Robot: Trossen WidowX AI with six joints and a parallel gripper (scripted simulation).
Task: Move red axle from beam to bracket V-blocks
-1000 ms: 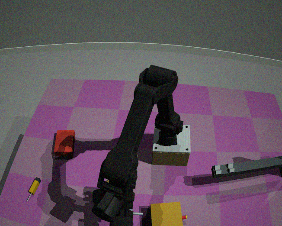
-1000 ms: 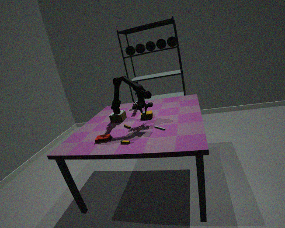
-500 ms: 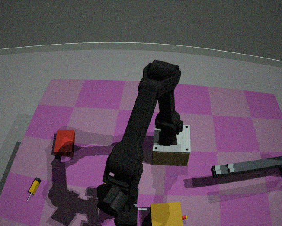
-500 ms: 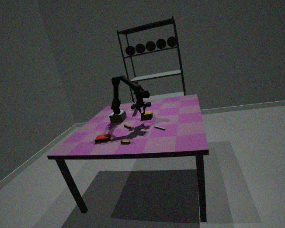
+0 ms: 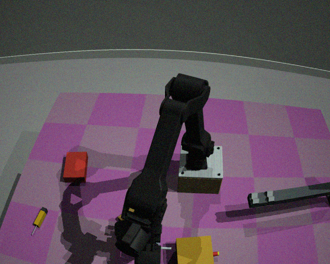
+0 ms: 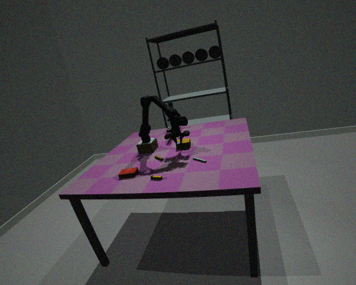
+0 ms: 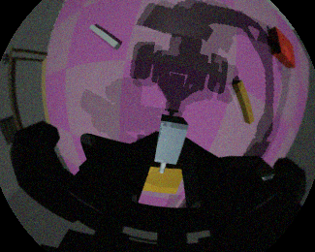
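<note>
Now: gripper tip 12 cm to the right of the yellow beam, 4 cm above it and 1 cm short of it. Round my gripper tip: grey-blue peg: 2 cm to the left, 1 cm above; small yellow screwdriver: 38 cm to the right, 9 cm behind, 5 cm below; brown rod: 16 cm behind, 6 cm to the right, 5 cm below.
</note>
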